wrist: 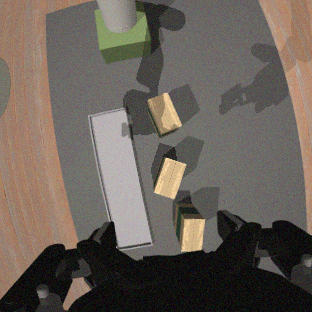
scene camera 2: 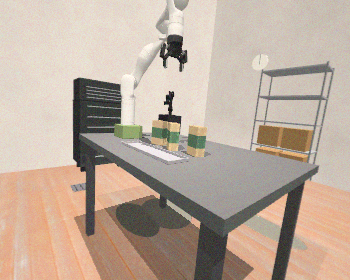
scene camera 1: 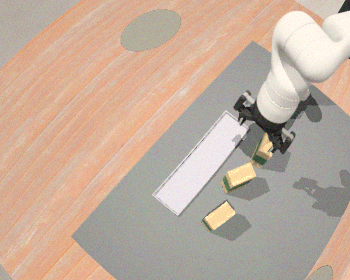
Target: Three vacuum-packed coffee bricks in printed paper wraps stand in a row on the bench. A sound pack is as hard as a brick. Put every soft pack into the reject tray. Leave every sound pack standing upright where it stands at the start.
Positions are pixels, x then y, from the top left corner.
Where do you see a coffee pack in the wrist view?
162, 114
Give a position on a white reject tray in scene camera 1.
179, 189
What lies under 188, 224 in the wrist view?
A coffee pack.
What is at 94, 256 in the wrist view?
My gripper.
